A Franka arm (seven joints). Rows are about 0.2 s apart.
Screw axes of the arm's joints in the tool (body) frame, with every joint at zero. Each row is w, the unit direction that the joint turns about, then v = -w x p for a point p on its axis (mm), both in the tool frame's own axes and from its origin. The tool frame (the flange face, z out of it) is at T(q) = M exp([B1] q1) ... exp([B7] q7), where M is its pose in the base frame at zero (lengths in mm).
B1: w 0 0 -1 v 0.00 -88.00 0.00
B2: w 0 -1 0 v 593.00 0.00 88.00
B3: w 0 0 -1 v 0.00 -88.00 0.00
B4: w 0 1 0 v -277.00 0.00 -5.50
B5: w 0 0 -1 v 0.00 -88.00 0.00
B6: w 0 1 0 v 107.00 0.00 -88.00
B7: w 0 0 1 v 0.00 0.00 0.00
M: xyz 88.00 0.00 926.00 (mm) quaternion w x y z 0 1 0 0
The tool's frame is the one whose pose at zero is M.
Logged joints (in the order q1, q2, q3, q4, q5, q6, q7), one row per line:
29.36 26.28 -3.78 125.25 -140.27 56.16 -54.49
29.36 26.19 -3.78 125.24 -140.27 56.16 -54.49
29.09 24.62 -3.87 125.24 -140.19 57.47 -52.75
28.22 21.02 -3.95 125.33 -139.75 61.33 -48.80
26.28 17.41 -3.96 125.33 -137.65 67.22 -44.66
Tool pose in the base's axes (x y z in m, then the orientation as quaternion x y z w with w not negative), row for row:
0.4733 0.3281 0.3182 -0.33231 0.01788 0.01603 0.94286
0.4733 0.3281 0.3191 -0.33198 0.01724 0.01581 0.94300
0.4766 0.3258 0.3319 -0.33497 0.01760 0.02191 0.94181
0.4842 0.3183 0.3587 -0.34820 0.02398 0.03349 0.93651
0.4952 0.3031 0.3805 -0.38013 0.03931 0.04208 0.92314
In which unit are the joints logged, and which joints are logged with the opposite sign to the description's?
The joints are logged in degrees. Opposite sign: q4, q5.
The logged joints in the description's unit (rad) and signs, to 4 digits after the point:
0.5124 0.4587 -0.0660 -2.1860 2.4482 0.9802 -0.9510
0.5124 0.4571 -0.0660 -2.1859 2.4482 0.9802 -0.9510
0.5077 0.4297 -0.0675 -2.1859 2.4468 1.0030 -0.9207
0.4925 0.3669 -0.0689 -2.1874 2.4391 1.0704 -0.8517
0.4587 0.3039 -0.0691 -2.1874 2.4024 1.1732 -0.7795

